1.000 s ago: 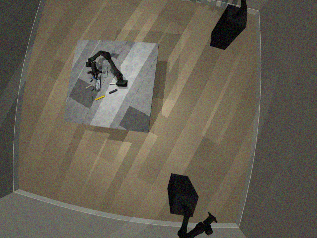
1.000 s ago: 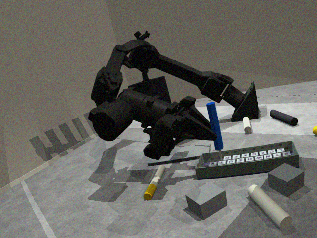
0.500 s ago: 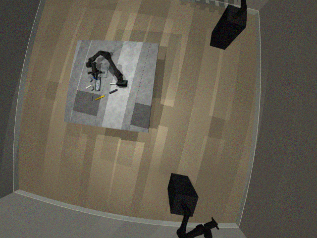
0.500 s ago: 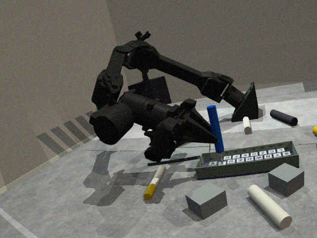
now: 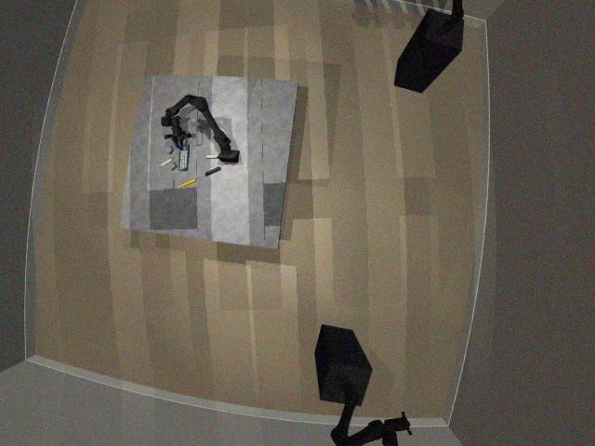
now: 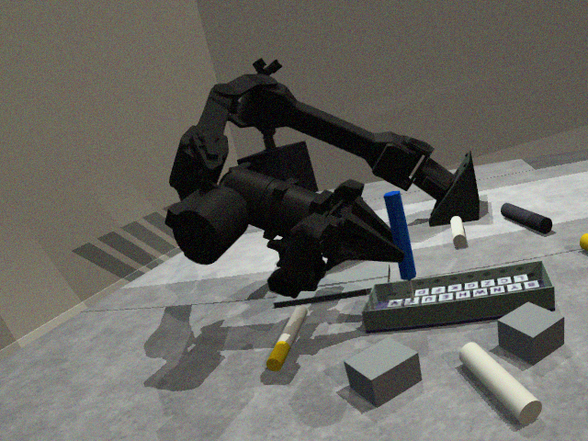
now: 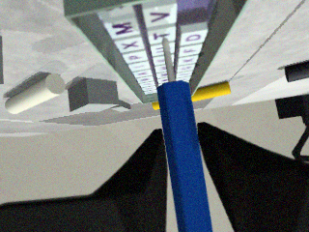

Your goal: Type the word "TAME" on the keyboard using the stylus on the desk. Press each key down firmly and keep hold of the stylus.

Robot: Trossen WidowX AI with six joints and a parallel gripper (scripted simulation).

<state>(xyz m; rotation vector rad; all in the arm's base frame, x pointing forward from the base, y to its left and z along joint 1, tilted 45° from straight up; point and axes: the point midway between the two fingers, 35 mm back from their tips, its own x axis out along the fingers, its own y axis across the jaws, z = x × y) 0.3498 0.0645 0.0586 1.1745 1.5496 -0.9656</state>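
The green keyboard tray is 1 cm behind my gripper tip, 5 cm to the left of it and 6 cm below it. Round my gripper tip: yellow-tipped marker 8 cm ahead, 12 cm to the right, 6 cm below; blue stylus 1 cm below; thin grey tip 5 cm below.
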